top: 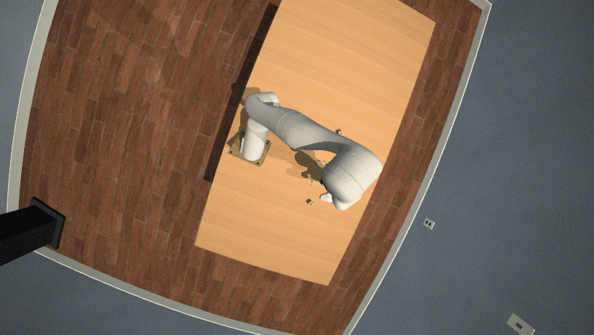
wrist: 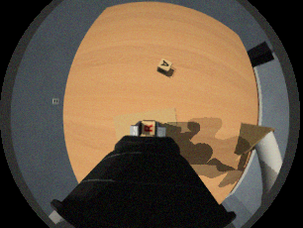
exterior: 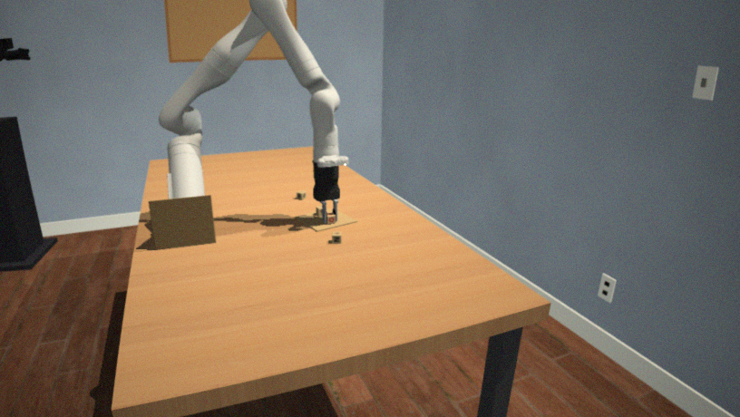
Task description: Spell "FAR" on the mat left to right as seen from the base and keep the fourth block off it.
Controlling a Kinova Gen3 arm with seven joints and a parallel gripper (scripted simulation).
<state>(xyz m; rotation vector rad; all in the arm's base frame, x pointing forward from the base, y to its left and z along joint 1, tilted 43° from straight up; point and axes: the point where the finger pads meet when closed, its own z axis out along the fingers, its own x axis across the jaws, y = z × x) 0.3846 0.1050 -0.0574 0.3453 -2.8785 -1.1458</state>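
The tan mat is 4 cm to the left of my hand, 2 cm below it and 1 cm behind it.
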